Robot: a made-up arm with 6 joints.
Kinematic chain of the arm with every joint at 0, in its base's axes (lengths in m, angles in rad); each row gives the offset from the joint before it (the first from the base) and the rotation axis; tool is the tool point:
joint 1: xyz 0 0 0.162 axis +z
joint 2: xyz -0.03 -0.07 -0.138 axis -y
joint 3: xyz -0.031 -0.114 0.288 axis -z
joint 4: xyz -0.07 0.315 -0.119 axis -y
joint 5: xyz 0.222 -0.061 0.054 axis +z
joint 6: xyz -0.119 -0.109 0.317 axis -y
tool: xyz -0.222 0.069 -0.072
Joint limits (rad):
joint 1: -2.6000..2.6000
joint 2: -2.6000..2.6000
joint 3: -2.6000..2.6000
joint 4: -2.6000..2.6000
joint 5: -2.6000..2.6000
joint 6: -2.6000..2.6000
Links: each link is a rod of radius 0.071 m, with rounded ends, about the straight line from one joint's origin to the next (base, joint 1, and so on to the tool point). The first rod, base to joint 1, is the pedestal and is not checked.
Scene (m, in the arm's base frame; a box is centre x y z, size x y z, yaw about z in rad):
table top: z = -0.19
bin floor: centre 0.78 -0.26 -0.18 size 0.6 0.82 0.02 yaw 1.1
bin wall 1: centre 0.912 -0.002 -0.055 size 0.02 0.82 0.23 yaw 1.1
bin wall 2: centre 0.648 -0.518 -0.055 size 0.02 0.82 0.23 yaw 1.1
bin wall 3: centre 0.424 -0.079 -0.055 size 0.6 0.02 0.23 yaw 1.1
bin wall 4: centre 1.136 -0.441 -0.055 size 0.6 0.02 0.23 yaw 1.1
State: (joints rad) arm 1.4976 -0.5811 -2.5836 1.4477 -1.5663 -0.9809
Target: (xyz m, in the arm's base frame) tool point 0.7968 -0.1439 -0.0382
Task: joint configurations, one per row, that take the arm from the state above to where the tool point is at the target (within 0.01 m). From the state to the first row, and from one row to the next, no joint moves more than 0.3 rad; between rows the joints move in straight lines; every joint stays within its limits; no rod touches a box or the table.
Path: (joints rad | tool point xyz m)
1: 1.3859 -0.4497 -2.5869 1.4984 -1.5452 -1.2776 | 0.9862 0.1649 0.2711
2: 1.2743 -0.3184 -2.5902 1.5492 -1.5241 -1.5743 | 0.9732 0.0845 0.2675
3: 1.1626 -0.1870 -2.5934 1.5999 -1.5030 -1.8711 | 0.9363 0.0074 0.2776
4: 1.0509 -0.0557 -2.5967 1.6507 -1.4819 -2.1678 | 0.8771 -0.0681 0.3001
5: 0.9393 0.0757 -2.6000 1.7014 -1.4608 -2.4645 | 0.7968 -0.1439 0.3309
6: 0.9328 -0.0639 -2.6000 1.9202 -1.4654 -2.4646 | 0.8229 -0.1210 0.1445
7: 0.9264 -0.2035 -2.6000 2.1390 -1.4699 -2.4647 | 0.7968 -0.1439 -0.0382

